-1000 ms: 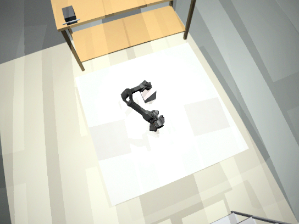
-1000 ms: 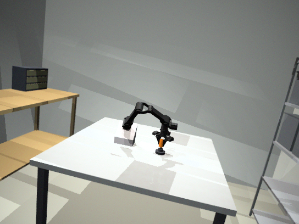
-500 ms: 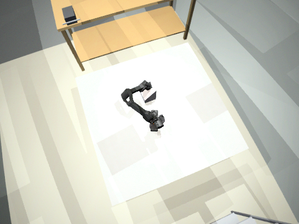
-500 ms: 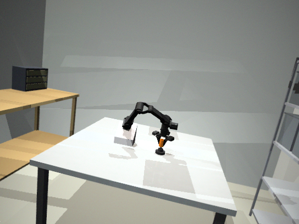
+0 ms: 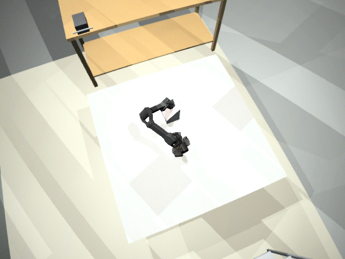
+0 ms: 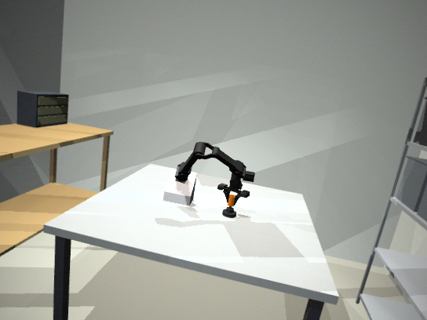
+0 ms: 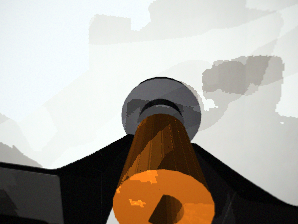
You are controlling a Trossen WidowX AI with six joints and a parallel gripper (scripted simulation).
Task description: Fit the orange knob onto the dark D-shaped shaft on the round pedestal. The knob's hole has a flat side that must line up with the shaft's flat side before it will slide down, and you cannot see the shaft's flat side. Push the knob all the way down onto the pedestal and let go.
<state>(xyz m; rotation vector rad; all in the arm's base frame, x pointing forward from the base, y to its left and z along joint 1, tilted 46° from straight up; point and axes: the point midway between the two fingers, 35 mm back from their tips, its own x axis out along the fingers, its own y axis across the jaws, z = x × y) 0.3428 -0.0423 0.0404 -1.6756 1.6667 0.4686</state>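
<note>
The orange knob is 2 cm above my gripper tip. Round my gripper tip: dark round pedestal: 4 cm below.
</note>
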